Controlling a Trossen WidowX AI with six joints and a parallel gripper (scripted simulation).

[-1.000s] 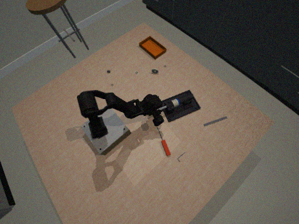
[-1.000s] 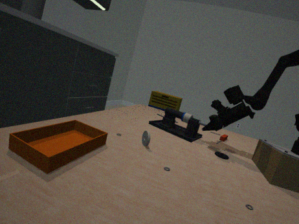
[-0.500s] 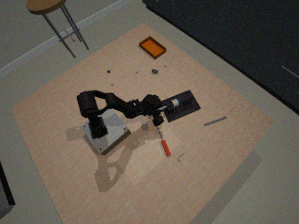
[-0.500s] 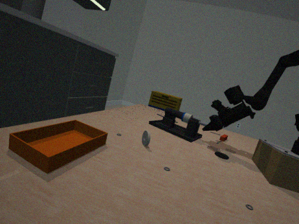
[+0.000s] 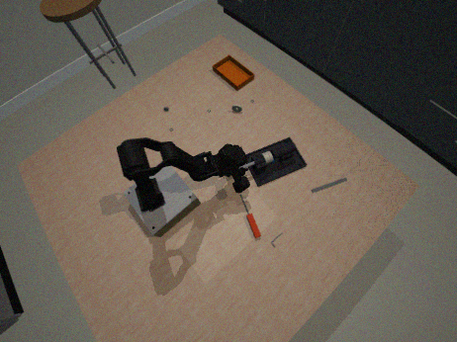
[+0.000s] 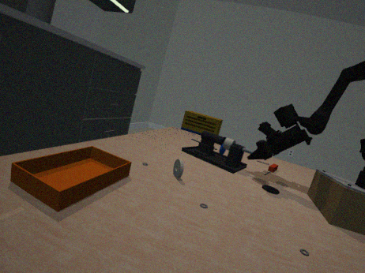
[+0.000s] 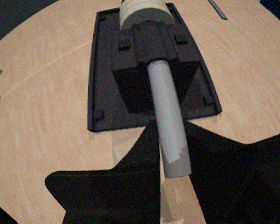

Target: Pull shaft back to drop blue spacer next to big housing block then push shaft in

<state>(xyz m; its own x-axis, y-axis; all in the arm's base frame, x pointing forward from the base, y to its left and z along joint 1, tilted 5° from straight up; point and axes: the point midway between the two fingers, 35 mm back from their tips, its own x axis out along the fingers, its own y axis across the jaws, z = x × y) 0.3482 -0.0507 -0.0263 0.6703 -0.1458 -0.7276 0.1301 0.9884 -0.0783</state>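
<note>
Right now my gripper tip is 30 mm short of the grey shaft and 20 mm below it. The rest, counted from my gripper tip: blue spacer 110 mm ahead, 10 mm to the right; dark fixture base 140 mm ahead, 20 mm to the right, 10 mm below; pale spacer 70 mm ahead, 20 mm above, 10 mm to the right.
</note>
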